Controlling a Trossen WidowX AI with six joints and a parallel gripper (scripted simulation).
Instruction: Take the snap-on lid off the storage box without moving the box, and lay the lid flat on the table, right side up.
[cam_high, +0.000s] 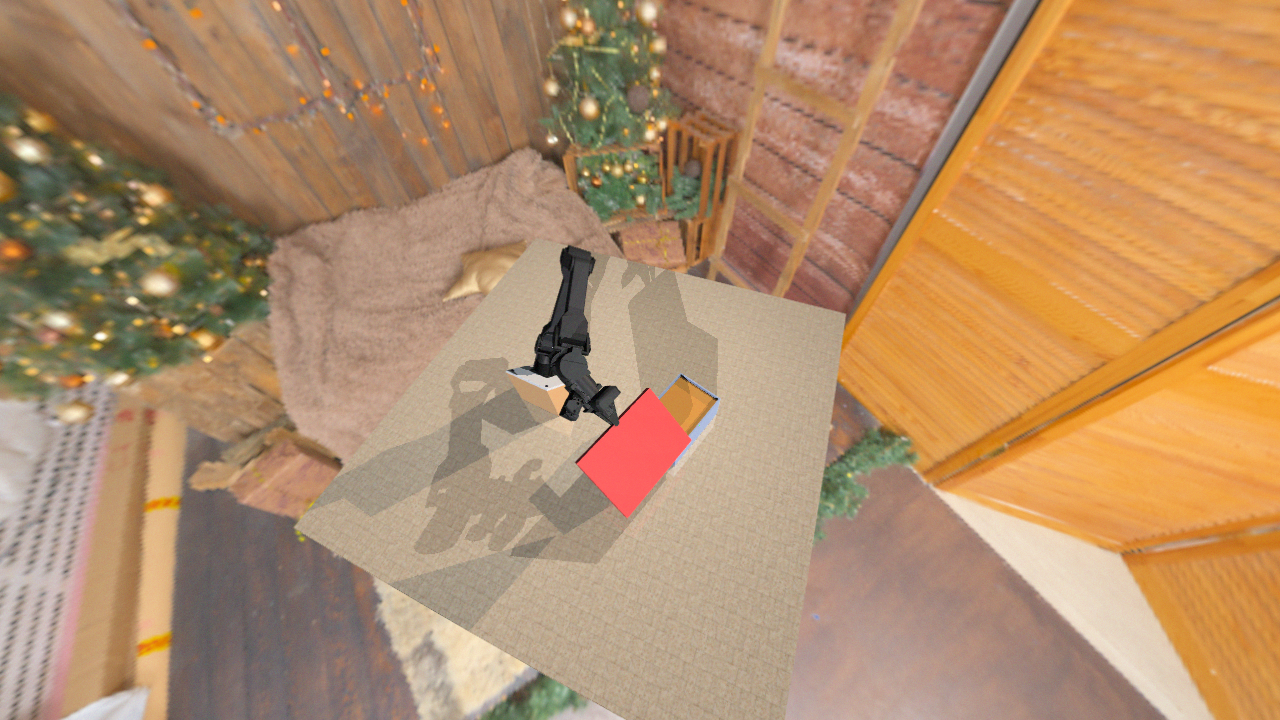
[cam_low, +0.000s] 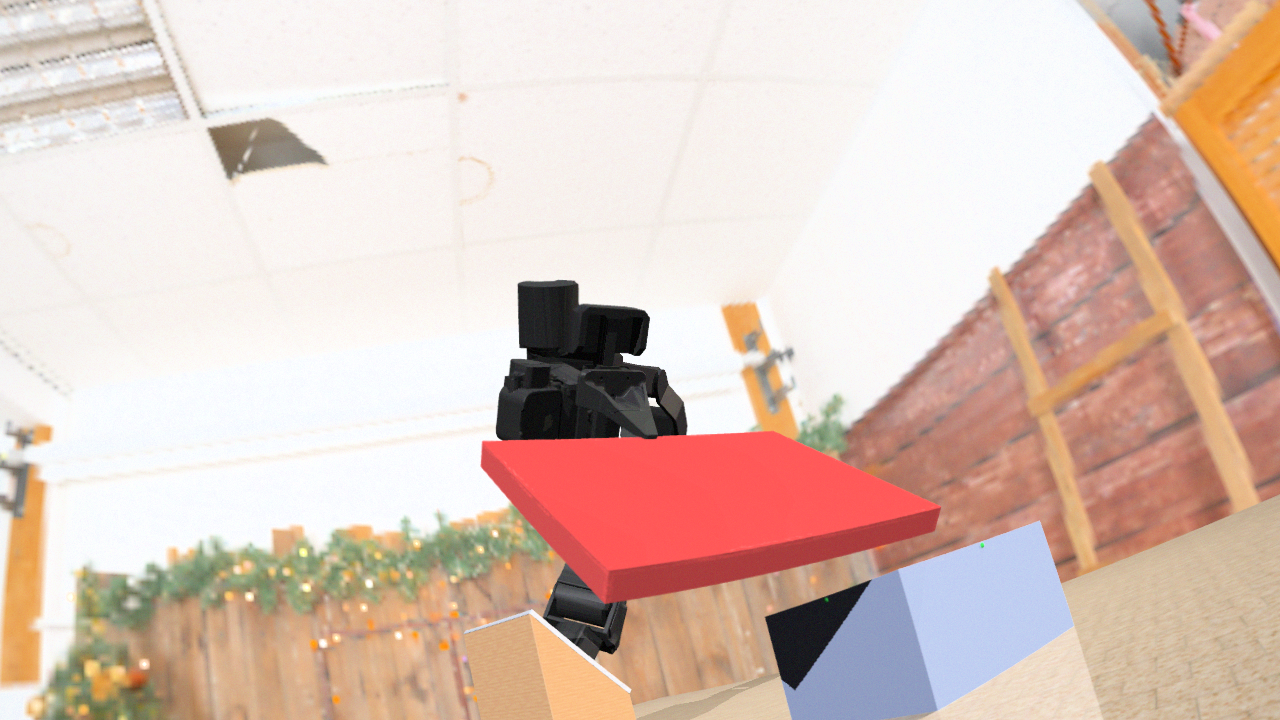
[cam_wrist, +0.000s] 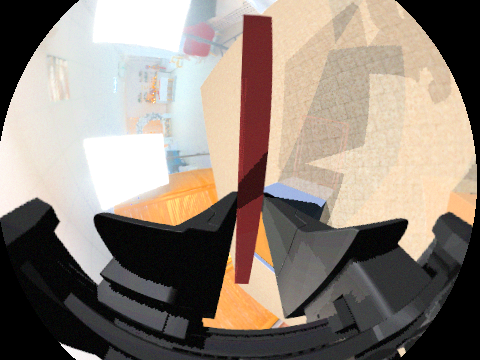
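My gripper tip is 60 mm short of the red lid, 50 mm above it and 20 mm to the left of it. From my gripper tip the other things lie so: pale blue storage box (190 mm below, 160 mm to the left, 100 mm ahead).
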